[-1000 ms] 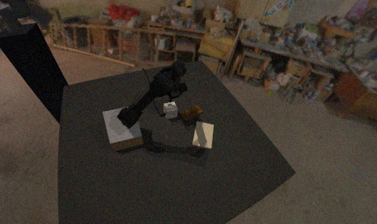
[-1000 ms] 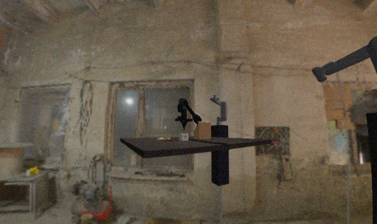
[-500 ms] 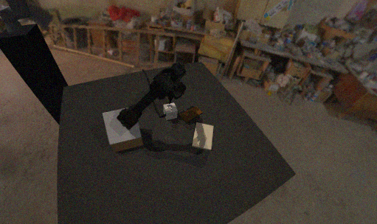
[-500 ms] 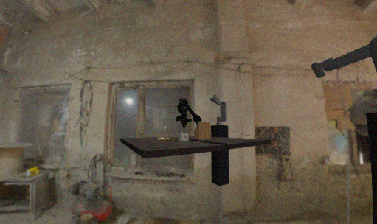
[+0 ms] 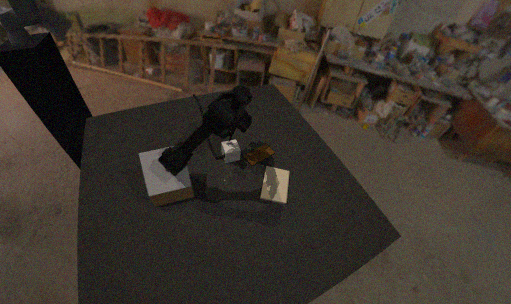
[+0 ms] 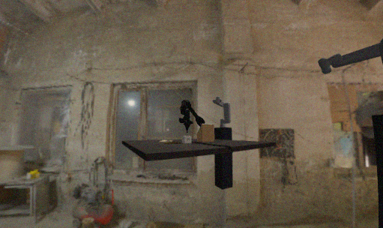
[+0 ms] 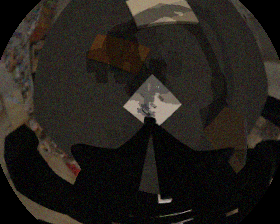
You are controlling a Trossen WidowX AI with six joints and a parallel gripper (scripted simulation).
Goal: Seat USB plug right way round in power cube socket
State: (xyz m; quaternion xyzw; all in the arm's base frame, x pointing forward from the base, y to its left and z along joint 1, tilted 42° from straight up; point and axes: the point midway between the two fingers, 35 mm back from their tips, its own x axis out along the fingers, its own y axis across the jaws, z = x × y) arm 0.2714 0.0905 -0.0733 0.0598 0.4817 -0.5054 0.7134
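The USB plug lies 2 cm below my gripper tip. The rest, counted from my gripper tip: brown flat block: 15 cm ahead, 4 cm to the right, 13 cm below; cream block: 16 cm ahead, 24 cm to the right, 13 cm below.
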